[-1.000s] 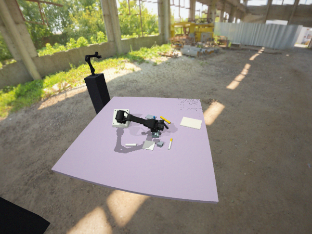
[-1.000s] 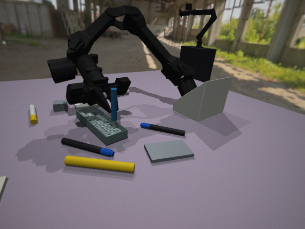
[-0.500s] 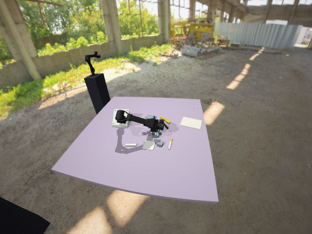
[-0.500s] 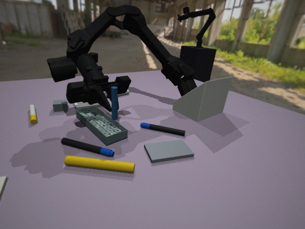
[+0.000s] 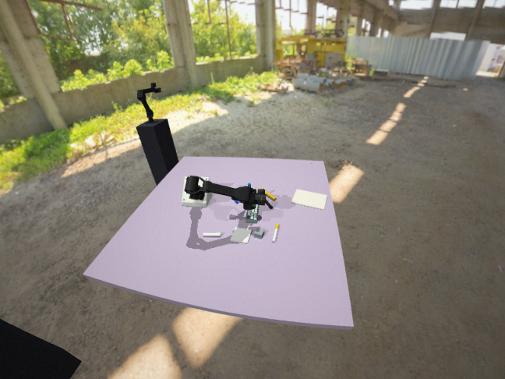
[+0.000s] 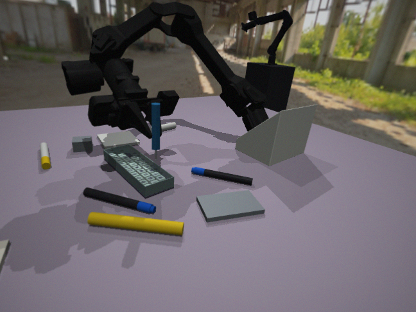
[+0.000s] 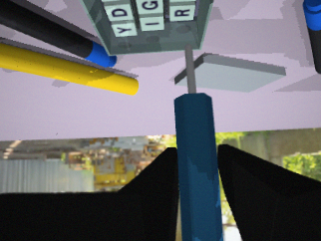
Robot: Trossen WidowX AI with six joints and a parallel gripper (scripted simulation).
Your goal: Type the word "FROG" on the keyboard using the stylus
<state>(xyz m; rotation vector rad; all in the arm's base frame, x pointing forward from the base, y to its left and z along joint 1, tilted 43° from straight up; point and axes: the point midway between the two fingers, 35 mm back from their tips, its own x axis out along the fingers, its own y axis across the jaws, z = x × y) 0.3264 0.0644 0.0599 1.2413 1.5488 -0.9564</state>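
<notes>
My gripper tip is now 80 mm short of the yellow cylinder, 120 mm to the right of it and 90 mm above it. Also, from my gripper tip: small grey block 110 mm ahead, 230 mm to the right, 90 mm below; flat grey slab 90 mm behind, 150 mm to the left, 100 mm below; blue stylus 10 mm below.
</notes>
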